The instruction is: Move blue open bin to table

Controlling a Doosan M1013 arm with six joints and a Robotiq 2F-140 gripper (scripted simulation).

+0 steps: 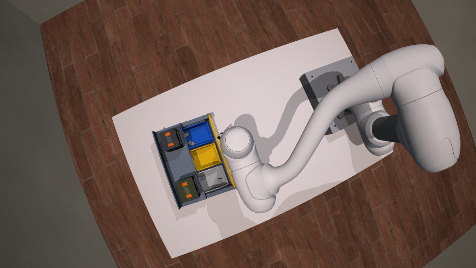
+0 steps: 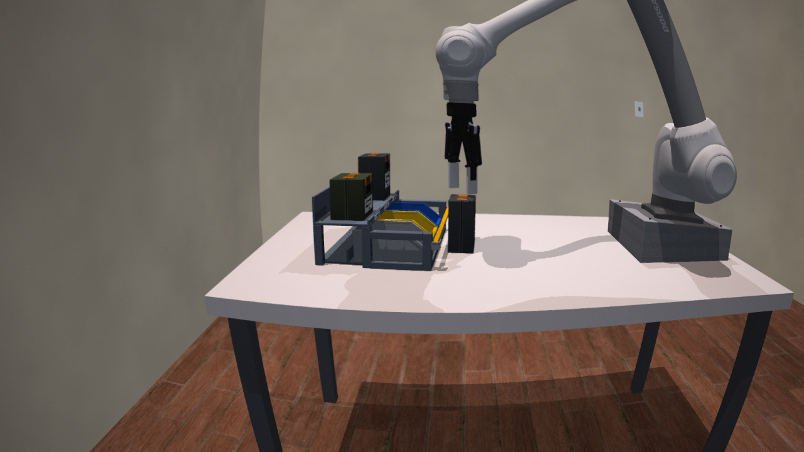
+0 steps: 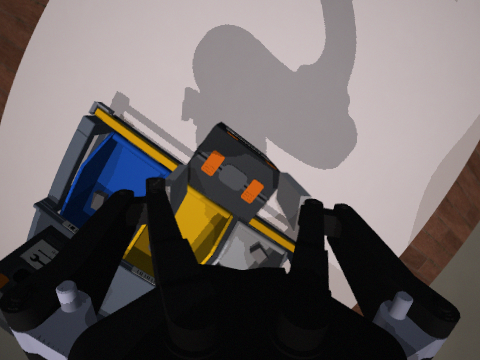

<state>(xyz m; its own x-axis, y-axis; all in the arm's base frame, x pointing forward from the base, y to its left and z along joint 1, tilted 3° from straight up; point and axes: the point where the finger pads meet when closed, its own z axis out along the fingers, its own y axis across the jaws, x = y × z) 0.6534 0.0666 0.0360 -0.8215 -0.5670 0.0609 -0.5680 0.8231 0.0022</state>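
Now: hand 11 cm above the black box. The rest, counted from my hand: yellow bar (11 cm below, 5 cm ahead); then blue open bin (16 cm ahead, 13 cm below, 10 cm to the right); then yellow bin (15 cm ahead, 13 cm below, 1 cm to the left).
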